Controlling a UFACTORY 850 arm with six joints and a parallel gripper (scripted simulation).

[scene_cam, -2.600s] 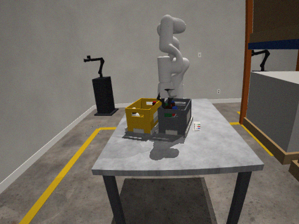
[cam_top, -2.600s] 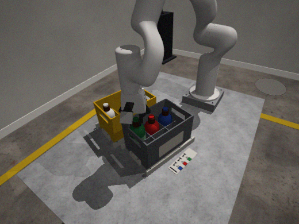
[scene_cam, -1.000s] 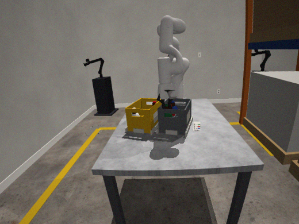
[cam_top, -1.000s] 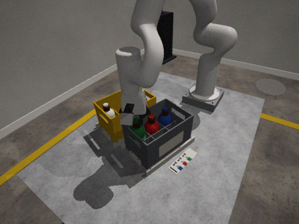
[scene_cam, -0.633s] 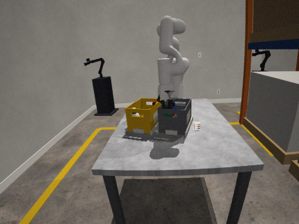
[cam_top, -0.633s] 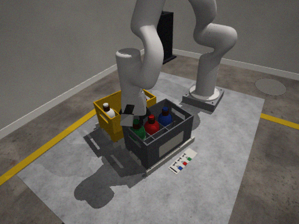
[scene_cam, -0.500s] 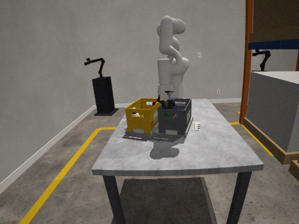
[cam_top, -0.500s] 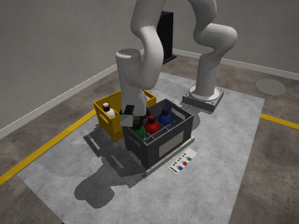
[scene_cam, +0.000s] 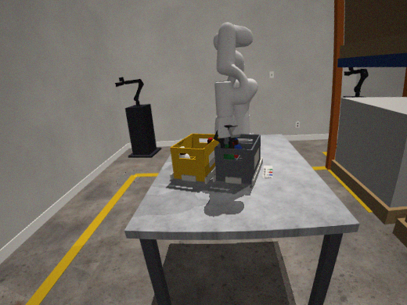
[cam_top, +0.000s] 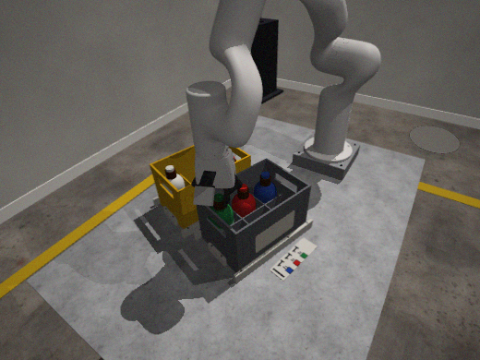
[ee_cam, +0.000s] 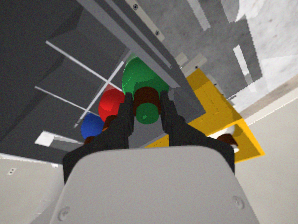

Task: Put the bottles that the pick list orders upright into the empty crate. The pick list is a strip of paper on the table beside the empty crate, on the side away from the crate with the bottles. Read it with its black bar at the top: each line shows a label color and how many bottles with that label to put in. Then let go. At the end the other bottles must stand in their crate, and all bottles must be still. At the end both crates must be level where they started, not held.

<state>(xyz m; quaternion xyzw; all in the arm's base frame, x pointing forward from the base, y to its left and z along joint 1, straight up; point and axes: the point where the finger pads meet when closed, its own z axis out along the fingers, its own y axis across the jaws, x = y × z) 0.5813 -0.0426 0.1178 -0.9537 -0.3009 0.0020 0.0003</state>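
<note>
The green-label bottle is 7 cm below my hand. Round my hand: grey crate: 8 cm behind, 6 cm to the left, 9 cm below; then blue-label bottle: 18 cm behind, 3 cm to the left, 8 cm below; then red bottle: 9 cm behind, 1 cm to the left, 8 cm below.
</note>
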